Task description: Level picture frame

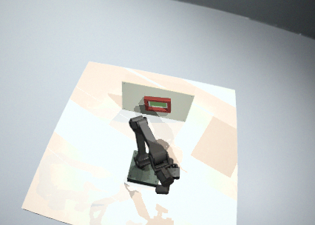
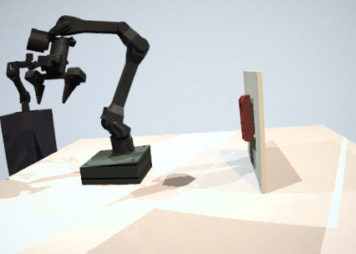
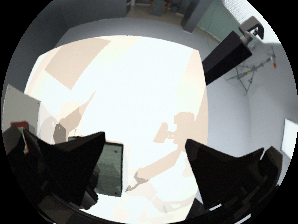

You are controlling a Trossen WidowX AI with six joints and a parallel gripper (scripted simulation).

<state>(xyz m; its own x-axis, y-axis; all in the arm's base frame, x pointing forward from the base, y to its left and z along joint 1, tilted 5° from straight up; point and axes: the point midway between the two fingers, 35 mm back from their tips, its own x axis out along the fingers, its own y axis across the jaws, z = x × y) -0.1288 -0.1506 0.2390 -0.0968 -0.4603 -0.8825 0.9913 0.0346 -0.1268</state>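
The picture frame is 560 mm ahead of my gripper tip, 170 mm to the left of it and 100 mm below it. From my gripper tip the other things lie so: wall panel 560 mm ahead, 190 mm to the left, 110 mm below.
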